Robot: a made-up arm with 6 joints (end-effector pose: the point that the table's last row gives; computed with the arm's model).
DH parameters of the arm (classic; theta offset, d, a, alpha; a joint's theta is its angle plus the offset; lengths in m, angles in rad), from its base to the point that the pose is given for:
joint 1: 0 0.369 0 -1.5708
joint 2: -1.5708 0 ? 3.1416
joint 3: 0 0 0 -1.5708
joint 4: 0 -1.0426 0 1.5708
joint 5: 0 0.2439 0 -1.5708
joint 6: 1.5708 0 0 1.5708
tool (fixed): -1.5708 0 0 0
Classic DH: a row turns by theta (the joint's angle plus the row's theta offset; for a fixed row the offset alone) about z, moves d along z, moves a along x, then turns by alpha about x.
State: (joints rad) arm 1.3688 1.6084 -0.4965 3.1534 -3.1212 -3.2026
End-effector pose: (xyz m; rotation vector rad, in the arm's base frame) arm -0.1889 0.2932 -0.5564 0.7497 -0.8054 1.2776
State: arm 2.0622 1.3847 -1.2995 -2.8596 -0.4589 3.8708
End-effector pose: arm -0.1141 -0.2832 0.1144 2.1231 -0.7561 -1.6477
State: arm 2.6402 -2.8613 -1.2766 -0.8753 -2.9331 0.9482
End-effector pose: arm 0.1136 0.1159 0.6616 1.2159 1.1531 -1.5816
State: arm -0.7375 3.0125 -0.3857 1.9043 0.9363 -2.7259
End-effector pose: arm -0.6614 0.7088 -0.3659 -1.2999 -1.4801 0.5322
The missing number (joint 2, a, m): 0.7831
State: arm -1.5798 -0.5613 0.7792 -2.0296 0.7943 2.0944
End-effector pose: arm 0.1077 -0.0350 1.9971 -0.4393 -1.1112 -2.0244
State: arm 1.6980 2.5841 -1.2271 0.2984 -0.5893 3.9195
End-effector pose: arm 0.2880 -0.4145 0.2954 -1.7633 -0.2871 -1.5992
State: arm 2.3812 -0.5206 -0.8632 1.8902 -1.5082 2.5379
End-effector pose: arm -0.5385 0.4065 0.9162 1.7570 0.7023 0.9370
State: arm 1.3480 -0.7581 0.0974 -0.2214 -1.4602 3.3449
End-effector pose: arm 0.2731 0.1286 1.6896 1.8257 1.9214 -0.5245
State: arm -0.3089 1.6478 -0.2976 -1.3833 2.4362 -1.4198
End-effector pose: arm 0.1541 -0.0969 -0.5739 0.2824 -1.1034 -0.8563
